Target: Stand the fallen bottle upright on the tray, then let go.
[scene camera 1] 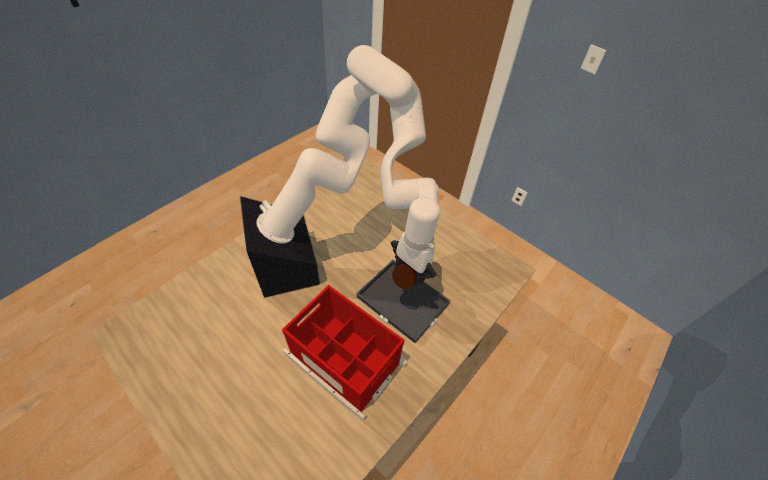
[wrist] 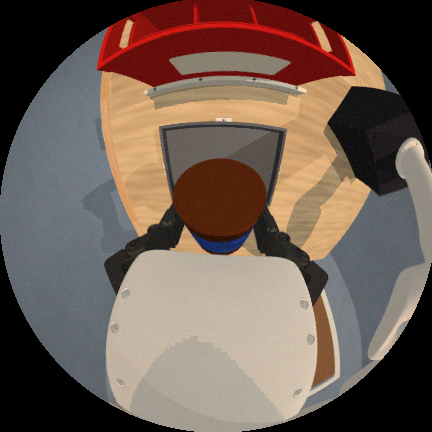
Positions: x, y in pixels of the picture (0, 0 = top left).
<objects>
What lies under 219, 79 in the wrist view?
A pale rail.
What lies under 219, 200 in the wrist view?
A brown bottle.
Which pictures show my gripper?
Scene camera 1 and the wrist view: all of them.
</objects>
